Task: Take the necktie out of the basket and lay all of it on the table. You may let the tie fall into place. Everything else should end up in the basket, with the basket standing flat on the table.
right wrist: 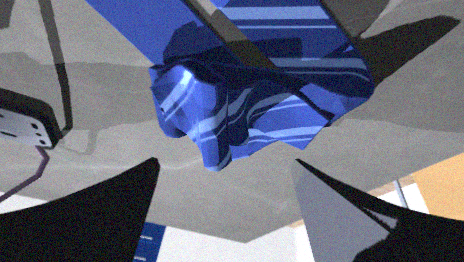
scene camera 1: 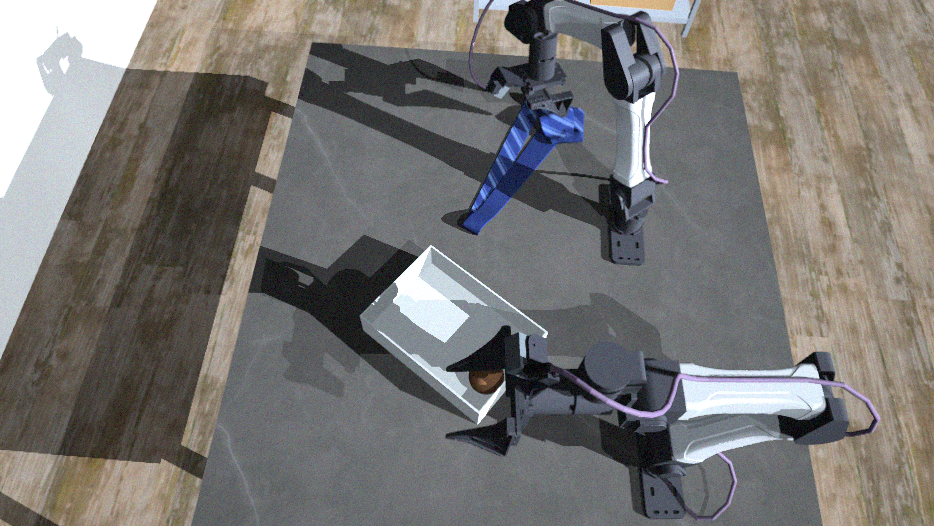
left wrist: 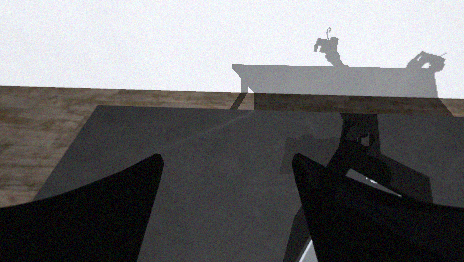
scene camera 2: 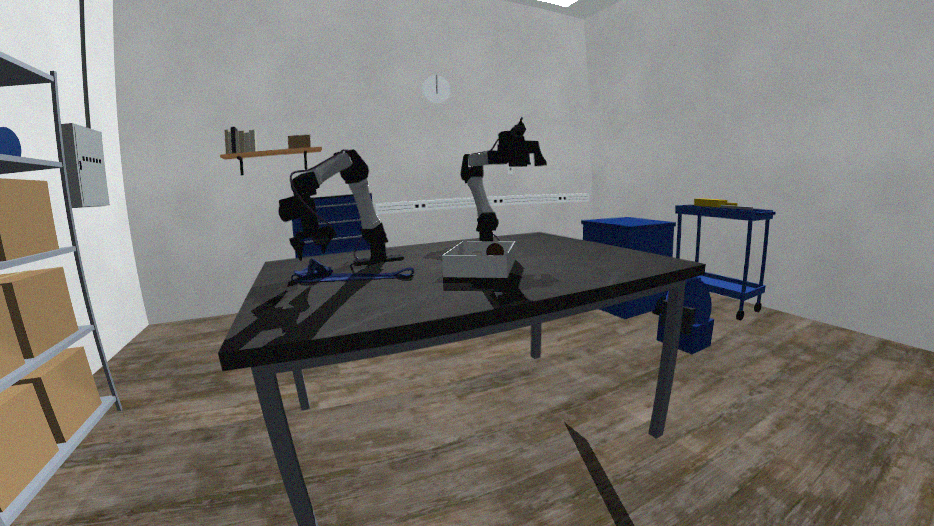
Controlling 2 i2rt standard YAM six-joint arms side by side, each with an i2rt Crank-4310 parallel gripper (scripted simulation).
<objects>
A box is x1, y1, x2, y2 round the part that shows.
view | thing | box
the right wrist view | my right gripper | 0, 157, 463, 261
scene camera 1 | my right gripper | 511, 53, 573, 117
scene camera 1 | white basket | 360, 245, 547, 424
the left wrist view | my left gripper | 0, 153, 463, 261
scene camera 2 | my left gripper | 506, 140, 546, 166
</objects>
